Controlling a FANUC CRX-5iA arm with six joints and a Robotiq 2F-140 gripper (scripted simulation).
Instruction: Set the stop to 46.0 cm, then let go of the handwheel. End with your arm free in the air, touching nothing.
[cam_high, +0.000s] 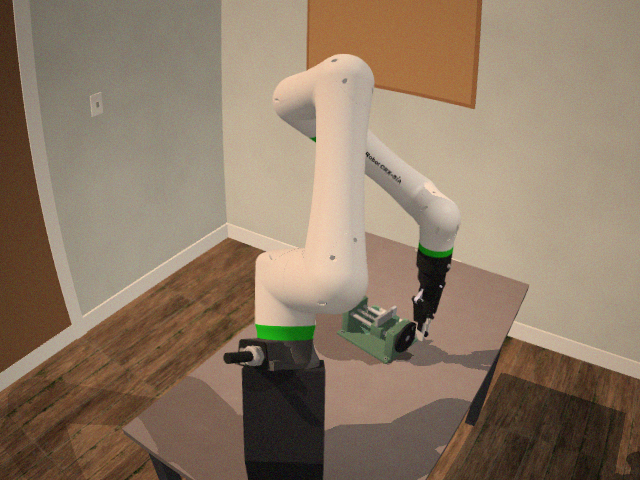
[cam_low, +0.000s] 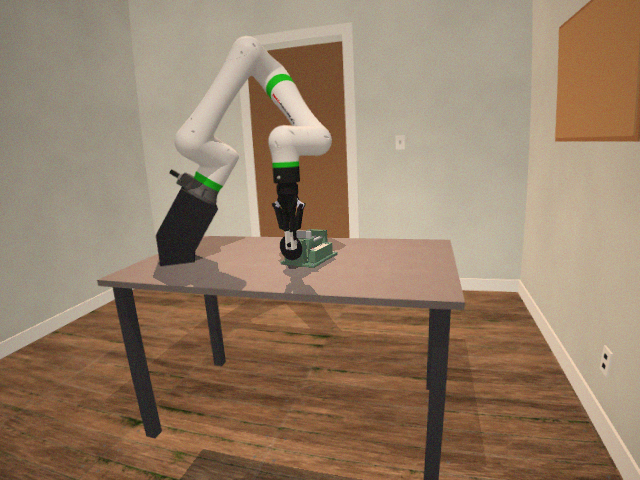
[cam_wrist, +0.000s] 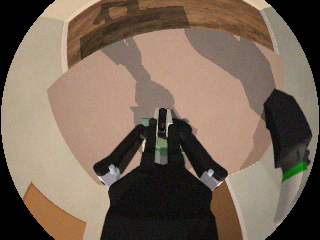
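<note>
Now: the green stop fixture 10 mm behind my hand, 120 mm to the left of it and 20 mm below it. Also, from my hand: black handwheel: 10 mm behind, 20 mm to the left, 20 mm below.
</note>
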